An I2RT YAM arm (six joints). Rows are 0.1 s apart.
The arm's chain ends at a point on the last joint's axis. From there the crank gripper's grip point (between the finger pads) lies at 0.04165 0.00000 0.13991 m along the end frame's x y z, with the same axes.
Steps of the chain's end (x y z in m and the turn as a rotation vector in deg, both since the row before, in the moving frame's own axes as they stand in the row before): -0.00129 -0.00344 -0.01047 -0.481 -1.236 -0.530; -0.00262 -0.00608 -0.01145 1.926 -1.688 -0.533; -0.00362 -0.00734 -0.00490 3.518 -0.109 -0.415; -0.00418 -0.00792 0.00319 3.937 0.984 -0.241; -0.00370 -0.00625 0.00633 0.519 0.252 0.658; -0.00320 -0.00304 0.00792 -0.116 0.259 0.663; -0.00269 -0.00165 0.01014 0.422 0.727 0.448; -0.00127 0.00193 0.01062 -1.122 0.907 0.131; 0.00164 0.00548 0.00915 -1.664 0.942 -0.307
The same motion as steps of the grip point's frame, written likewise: -0.00431 -0.00263 -0.00961 -0.481 -1.236 -0.530; -0.00678 -0.01117 -0.01037 1.926 -1.688 -0.533; -0.00392 -0.01623 -0.00509 3.518 -0.109 -0.415; -0.00181 -0.01768 0.00212 3.937 0.984 -0.241; -0.00308 -0.00703 0.00614 0.519 0.252 0.658; -0.00257 -0.00227 0.00773 -0.116 0.259 0.663; -0.00092 -0.00235 0.00960 0.422 0.727 0.448; 0.00094 0.00476 0.00992 -1.122 0.907 0.131; 0.00394 0.00930 0.00839 -1.664 0.942 -0.307
